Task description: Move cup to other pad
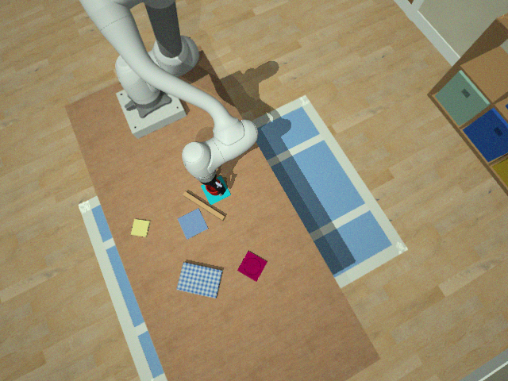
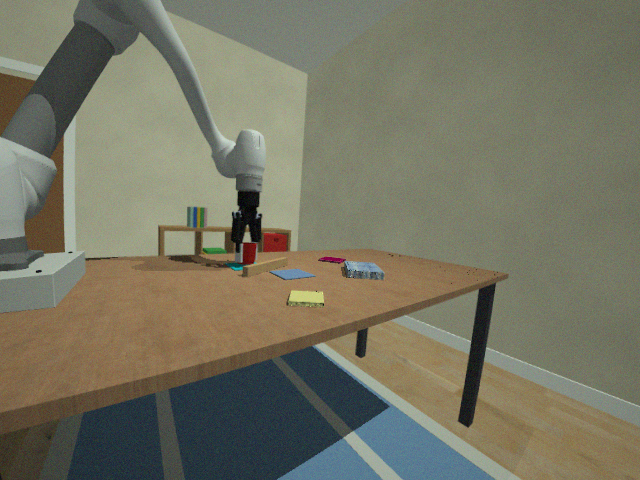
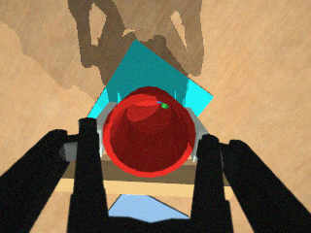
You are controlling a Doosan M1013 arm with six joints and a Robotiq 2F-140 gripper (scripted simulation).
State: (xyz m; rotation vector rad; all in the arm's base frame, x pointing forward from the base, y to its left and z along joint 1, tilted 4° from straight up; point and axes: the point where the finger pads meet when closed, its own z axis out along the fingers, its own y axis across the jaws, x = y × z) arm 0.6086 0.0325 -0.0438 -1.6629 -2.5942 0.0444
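Right now my hand is 10 mm short of the green marble, 20 mm to the right of it and 20 mm above it. Round my hand: blue marble 20 mm to the left, 30 mm below; red marble 10 mm behind, 20 mm to the left, 30 mm below; red cup 20 mm below.
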